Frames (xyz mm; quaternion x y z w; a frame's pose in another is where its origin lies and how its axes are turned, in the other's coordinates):
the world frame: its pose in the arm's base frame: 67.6 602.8 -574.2 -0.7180 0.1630 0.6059 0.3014
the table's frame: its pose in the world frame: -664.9 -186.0 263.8 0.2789 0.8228 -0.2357 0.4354
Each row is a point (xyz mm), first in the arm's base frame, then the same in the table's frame.
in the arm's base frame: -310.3 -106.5 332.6
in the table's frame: 788.3 359.1 -441.6
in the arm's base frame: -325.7 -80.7 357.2
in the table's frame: 773.1 327.6 -458.4
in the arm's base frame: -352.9 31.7 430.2
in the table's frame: 707.1 210.5 -483.4
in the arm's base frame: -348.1 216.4 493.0
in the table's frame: 592.2 54.7 -458.7
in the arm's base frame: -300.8 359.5 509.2
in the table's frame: 505.7 -48.0 -388.3
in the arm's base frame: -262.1 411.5 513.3
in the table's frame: 482.2 -87.9 -342.8
